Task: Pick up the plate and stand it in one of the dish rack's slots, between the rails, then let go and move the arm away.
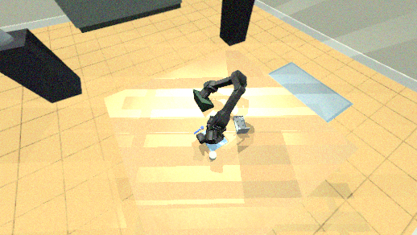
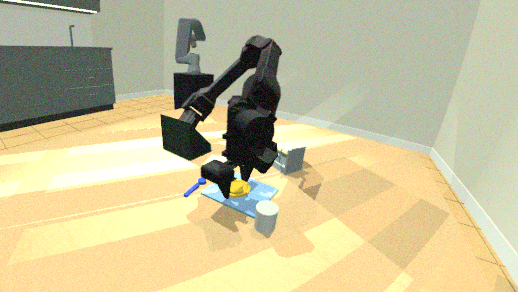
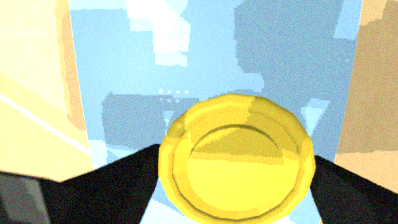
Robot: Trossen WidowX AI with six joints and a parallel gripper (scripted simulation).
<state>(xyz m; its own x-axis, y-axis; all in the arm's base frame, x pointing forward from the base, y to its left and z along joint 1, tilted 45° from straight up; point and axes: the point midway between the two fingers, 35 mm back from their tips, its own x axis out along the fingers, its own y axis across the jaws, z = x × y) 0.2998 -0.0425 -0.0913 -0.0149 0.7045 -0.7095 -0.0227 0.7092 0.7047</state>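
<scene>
The light blue mat lies 10 mm to the left of my gripper tip, 10 mm below it and 10 mm ahead of it. The rest, counted from my gripper tip: blue spoon: 90 mm behind, 40 mm to the right, 10 mm below; then white cup: 110 mm ahead, 50 mm to the right, 20 mm above; then yellow plate: 10 mm above.
</scene>
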